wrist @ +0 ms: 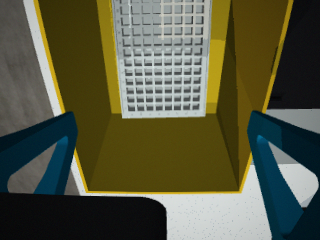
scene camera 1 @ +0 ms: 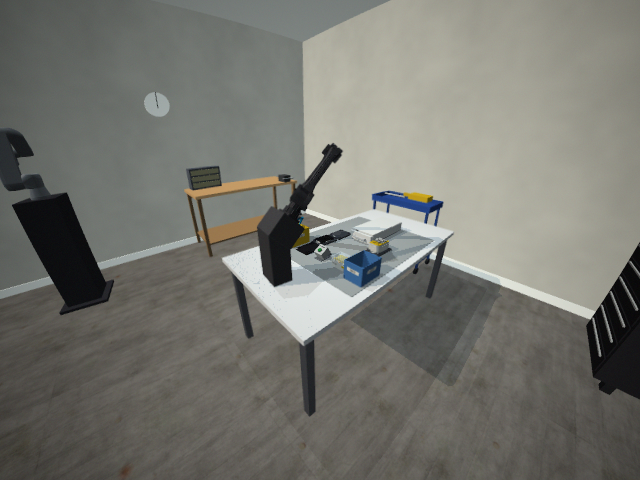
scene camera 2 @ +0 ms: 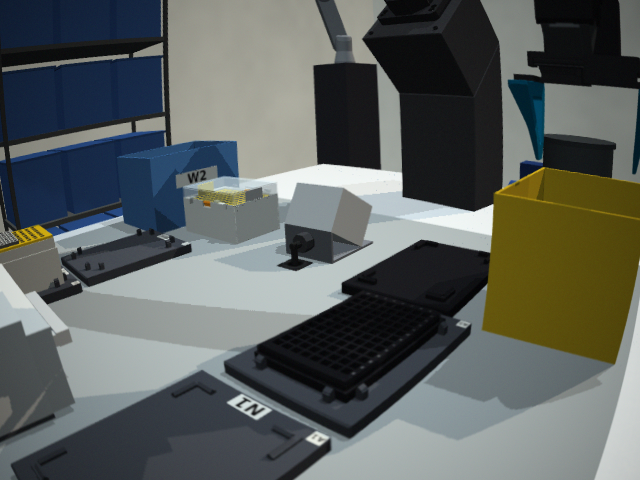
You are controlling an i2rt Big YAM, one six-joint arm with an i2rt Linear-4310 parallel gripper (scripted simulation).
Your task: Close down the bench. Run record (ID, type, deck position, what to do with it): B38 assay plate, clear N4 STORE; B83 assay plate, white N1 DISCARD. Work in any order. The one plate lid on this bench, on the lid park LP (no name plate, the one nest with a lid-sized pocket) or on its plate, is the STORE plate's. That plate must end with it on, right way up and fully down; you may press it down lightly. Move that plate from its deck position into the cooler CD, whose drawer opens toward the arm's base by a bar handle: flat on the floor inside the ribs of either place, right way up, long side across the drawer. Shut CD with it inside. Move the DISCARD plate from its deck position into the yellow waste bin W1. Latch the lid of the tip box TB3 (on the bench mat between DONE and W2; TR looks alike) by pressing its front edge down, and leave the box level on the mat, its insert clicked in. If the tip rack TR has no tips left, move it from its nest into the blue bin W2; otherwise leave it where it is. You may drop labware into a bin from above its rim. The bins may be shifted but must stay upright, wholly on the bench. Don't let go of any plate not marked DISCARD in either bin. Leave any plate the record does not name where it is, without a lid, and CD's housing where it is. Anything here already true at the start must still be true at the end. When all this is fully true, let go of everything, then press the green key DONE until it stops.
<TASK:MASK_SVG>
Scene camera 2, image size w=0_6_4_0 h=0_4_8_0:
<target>my gripper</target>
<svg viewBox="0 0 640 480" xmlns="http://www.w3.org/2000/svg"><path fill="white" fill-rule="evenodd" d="M527 51L528 66L535 68L540 66L541 77L514 74L514 80L508 80L508 87L528 127L536 160L541 160L543 155L544 83L587 87L599 85L639 89L632 174L636 174L640 160L640 82L637 82L637 79L640 78L640 58L600 54L584 54L584 57L555 56L554 52Z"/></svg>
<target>blue bin W2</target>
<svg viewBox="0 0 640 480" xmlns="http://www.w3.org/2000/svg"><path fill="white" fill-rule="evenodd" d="M237 141L191 141L117 157L124 223L145 231L152 228L161 233L186 226L182 186L223 176L239 178Z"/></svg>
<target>yellow bin W1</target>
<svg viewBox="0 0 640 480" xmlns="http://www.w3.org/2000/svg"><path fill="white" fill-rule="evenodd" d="M543 167L494 193L490 264L482 330L615 365L628 318L640 261L640 183Z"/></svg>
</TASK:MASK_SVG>
